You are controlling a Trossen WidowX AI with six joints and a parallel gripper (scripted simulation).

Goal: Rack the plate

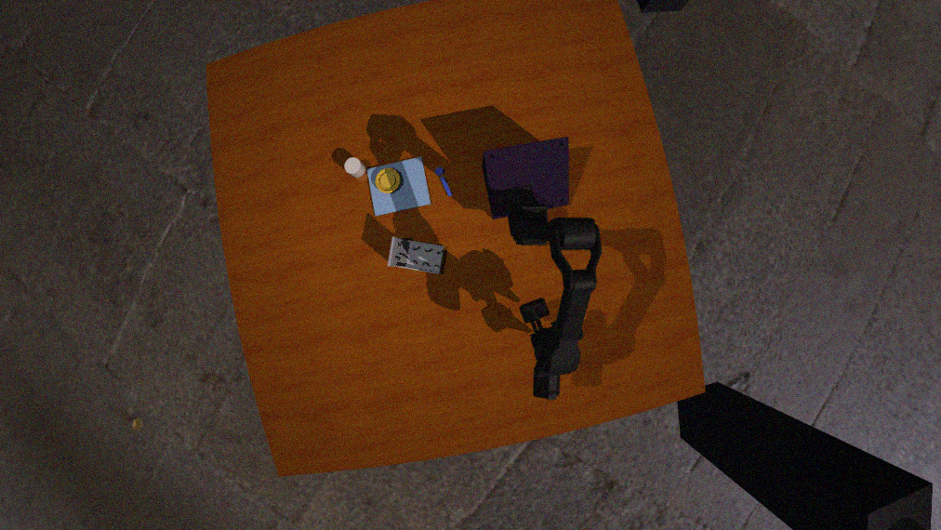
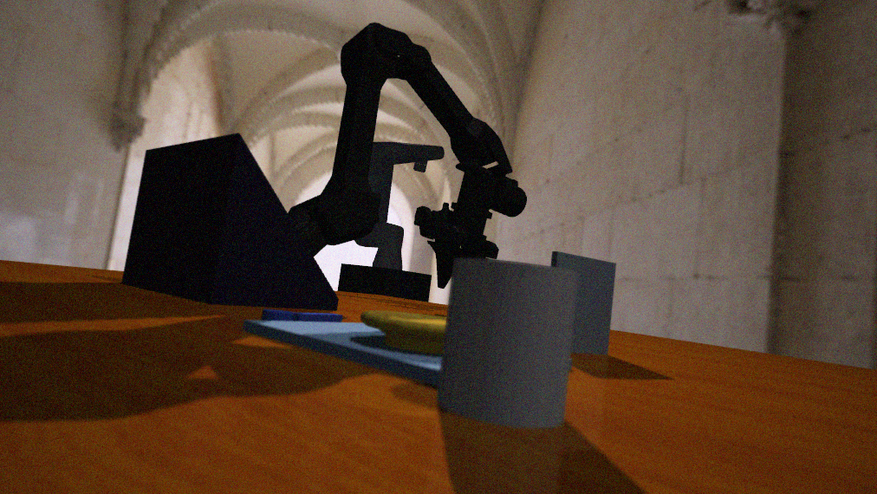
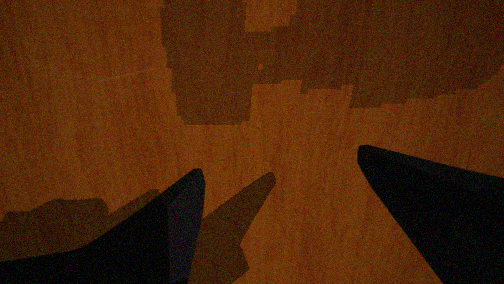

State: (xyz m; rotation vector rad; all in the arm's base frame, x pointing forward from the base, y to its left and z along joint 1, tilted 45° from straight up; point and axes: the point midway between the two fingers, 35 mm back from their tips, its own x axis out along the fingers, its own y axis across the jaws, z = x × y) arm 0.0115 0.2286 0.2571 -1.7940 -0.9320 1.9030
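My gripper tip is now 460 mm to the left of the yellow plate, 320 mm short of it and 20 mm above it. Round my gripper tip: light blue mat 440 mm to the right, 290 mm ahead, 40 mm below; dish rack 270 mm ahead, 250 mm to the right, 10 mm below; blue spoon 430 mm to the right, 180 mm ahead, 30 mm below.
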